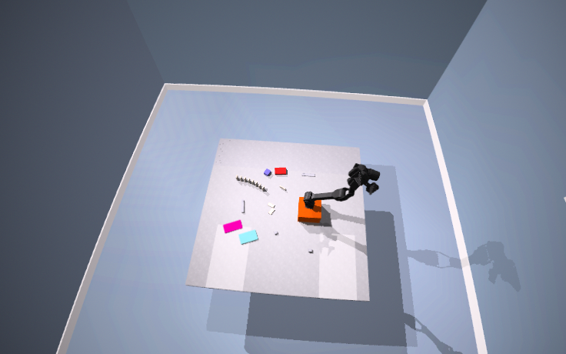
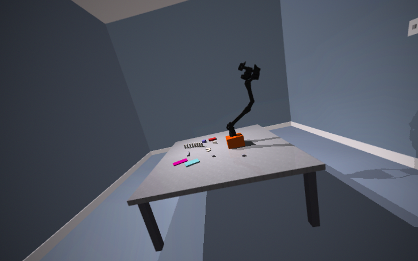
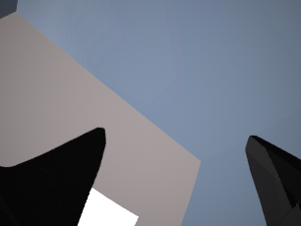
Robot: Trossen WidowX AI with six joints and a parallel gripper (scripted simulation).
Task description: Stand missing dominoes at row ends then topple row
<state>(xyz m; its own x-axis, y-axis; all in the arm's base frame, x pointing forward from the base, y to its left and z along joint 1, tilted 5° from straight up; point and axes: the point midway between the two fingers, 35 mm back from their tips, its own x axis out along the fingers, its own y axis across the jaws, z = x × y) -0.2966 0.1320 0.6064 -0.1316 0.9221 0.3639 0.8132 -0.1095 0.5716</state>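
Now: gripper tip 80 cm short of the magenta tile, 17 cm to the right of it and 74 cm above it. The rest, counted from my gripper tip: purple block (68 cm ahead, 36 cm to the right, 73 cm below); then red block (58 cm ahead, 40 cm to the right, 73 cm below); then cyan block (65 cm ahead, 22 cm to the left, 74 cm below).
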